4 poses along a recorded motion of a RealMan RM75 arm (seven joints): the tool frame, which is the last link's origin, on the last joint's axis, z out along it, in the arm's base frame.
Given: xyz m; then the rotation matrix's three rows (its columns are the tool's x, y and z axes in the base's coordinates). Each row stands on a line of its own.
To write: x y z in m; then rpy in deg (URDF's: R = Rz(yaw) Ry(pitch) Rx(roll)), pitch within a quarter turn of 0, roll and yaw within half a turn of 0. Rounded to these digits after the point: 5 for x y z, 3 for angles.
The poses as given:
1:
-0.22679 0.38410 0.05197
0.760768 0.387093 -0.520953
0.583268 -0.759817 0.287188
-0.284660 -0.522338 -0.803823
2:
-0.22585 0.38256 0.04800
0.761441 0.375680 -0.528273
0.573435 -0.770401 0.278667
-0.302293 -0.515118 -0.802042
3:
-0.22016 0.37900 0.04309
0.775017 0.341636 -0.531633
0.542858 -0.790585 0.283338
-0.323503 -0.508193 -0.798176
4:
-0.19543 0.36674 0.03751
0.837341 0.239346 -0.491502
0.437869 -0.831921 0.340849
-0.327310 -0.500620 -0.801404
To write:
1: -0.22679 0.38410 0.05197 -146.983 16.539 37.477
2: -0.22585 0.38256 0.04800 -147.289 17.595 36.983
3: -0.22016 0.37900 0.04309 -147.515 18.875 35.009
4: -0.19543 0.36674 0.03751 -148.008 19.106 27.606
